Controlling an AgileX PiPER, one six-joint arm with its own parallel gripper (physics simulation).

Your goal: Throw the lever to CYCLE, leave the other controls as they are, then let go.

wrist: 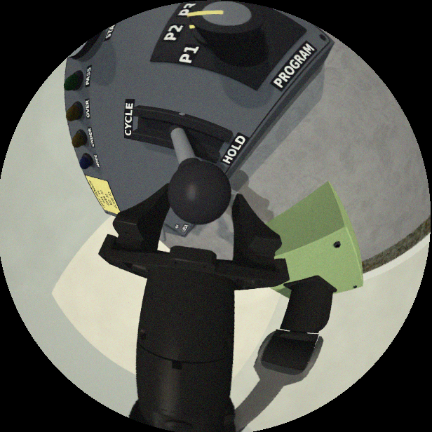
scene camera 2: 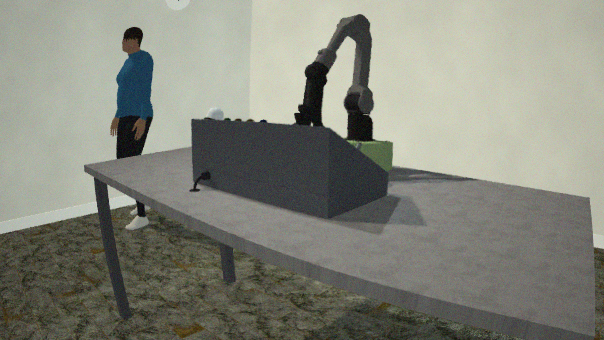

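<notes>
The lever, a pale shaft with a large black ball knob, rises from a black slot on the console. The knob appears nearer the HOLD label than the CYCLE label. My gripper is open, with its fingertips on either side of the knob's lower part and gaps visible. In the scene view the gripper is at the console's top edge, and the lever is hidden. The PROGRAM knob has its yellow pointer near P3.
Indicator lamps, among them a green one and a blue one, line the console above a yellow label. The arm's green base block stands beside the console on the table. A person stands behind the table.
</notes>
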